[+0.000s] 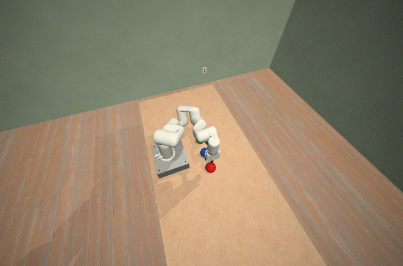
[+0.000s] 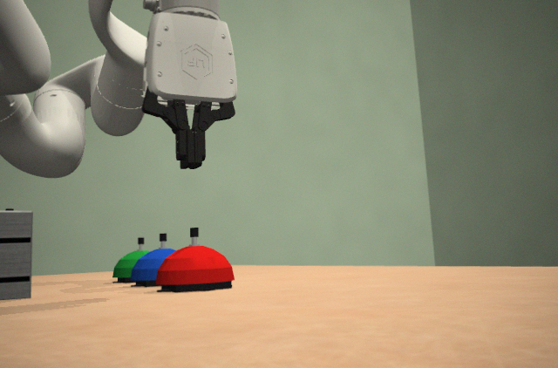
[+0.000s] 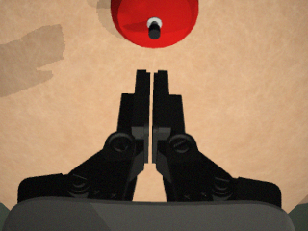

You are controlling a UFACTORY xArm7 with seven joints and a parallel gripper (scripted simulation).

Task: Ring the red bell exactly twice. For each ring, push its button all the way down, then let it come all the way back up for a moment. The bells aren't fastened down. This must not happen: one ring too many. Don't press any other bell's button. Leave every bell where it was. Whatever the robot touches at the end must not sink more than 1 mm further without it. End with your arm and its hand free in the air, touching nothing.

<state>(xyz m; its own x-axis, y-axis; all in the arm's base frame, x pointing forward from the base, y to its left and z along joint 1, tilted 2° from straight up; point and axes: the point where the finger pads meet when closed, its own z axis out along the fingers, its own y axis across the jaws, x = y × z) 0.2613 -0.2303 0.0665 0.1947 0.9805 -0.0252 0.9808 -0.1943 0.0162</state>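
My hand is 11 cm above the red bell. Also, from my hand: blue bell: 3 cm ahead, 13 cm to the left, 11 cm below; green bell: 5 cm ahead, 26 cm to the left, 11 cm below.
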